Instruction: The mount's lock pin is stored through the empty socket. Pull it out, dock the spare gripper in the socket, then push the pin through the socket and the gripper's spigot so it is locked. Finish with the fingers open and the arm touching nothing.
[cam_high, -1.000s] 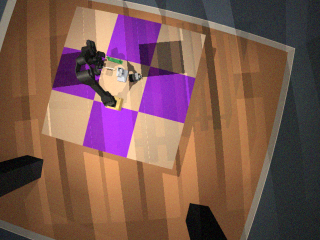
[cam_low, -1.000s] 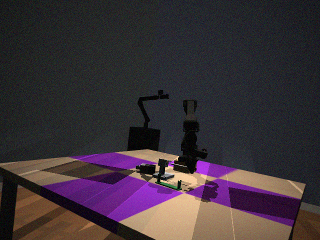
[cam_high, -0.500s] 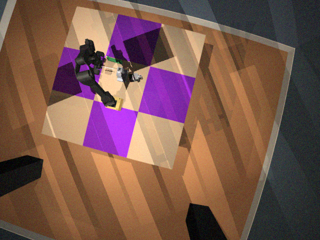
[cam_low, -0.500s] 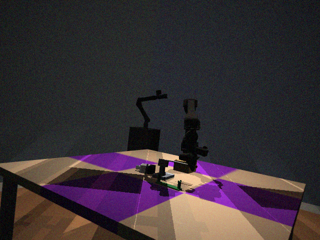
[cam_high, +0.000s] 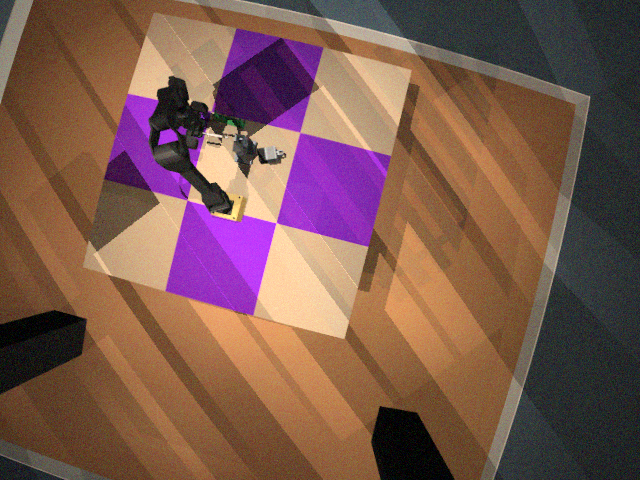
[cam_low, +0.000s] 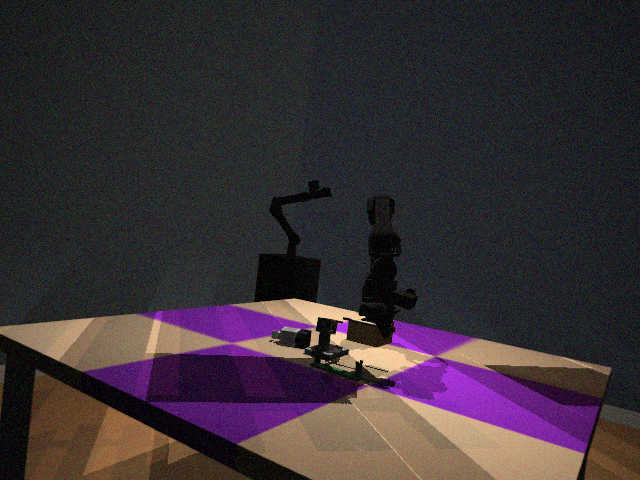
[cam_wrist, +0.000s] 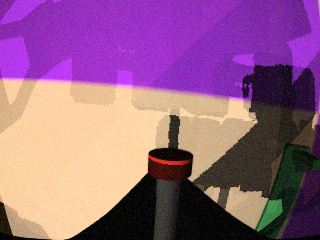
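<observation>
Right now the green rack is 120 mm ahead of my gripper tip, 70 mm to the right of it and 60 mm below it. From my gripper tip the other things lie so: spare gripper (300 mm to the right, 60 mm below); mount (170 mm to the right, 30 mm below).
</observation>
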